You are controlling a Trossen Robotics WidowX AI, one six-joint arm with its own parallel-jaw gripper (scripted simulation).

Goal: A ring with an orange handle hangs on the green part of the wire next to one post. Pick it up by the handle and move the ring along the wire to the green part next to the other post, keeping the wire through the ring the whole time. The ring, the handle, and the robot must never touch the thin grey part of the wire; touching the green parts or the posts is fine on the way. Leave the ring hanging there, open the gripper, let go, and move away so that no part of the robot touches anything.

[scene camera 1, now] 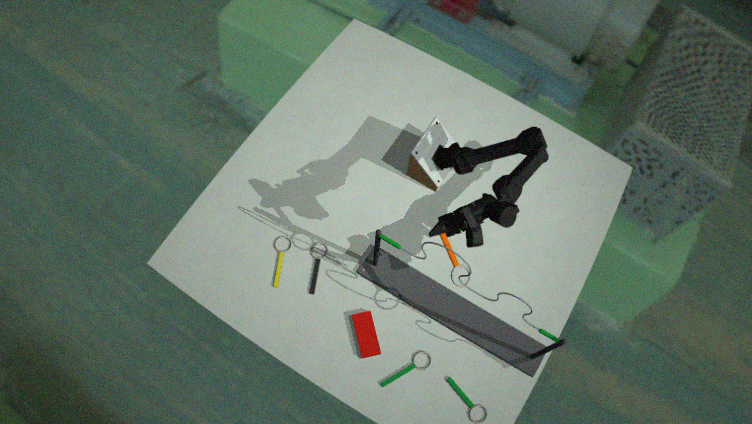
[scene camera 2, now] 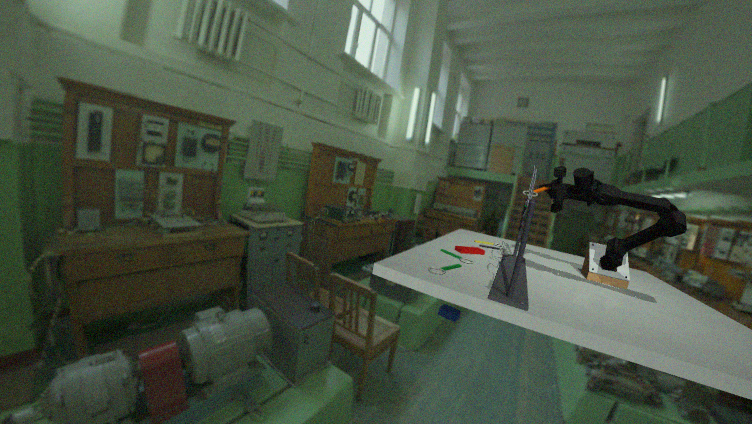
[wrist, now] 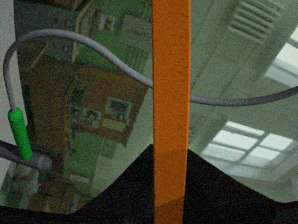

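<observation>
On scene camera 1 you've got the gripper [scene camera 1: 429,235] and a red block [scene camera 1: 367,339]. Scene camera 2 shows the gripper too [scene camera 2: 539,186]. In the wrist view the gripper is there again [wrist: 164,153], but the red block is out of frame in the wrist view.
</observation>
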